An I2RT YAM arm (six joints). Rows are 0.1 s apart.
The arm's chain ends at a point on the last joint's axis. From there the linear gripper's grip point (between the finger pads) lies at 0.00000 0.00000 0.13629 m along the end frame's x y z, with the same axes.
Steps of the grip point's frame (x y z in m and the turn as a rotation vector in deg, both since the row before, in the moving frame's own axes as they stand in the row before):
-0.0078, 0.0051, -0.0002, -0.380, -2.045, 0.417
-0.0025, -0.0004, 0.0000, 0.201, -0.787, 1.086
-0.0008, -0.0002, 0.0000, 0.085, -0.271, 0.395
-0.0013, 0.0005, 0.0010, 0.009, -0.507, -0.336
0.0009, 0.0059, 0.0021, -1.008, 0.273, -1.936
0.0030, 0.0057, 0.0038, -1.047, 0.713, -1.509
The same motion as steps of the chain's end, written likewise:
-0.0029, 0.0042, -0.0001, -0.380, -2.045, 0.417
-0.0006, 0.0001, 0.0000, 0.201, -0.787, 1.086
-0.0002, 0.0000, 0.0000, 0.085, -0.271, 0.395
-0.0001, 0.0005, 0.0010, 0.009, -0.507, -0.336
0.0002, 0.0035, 0.0021, -1.008, 0.273, -1.936
0.0013, 0.0032, 0.0038, -1.047, 0.713, -1.509

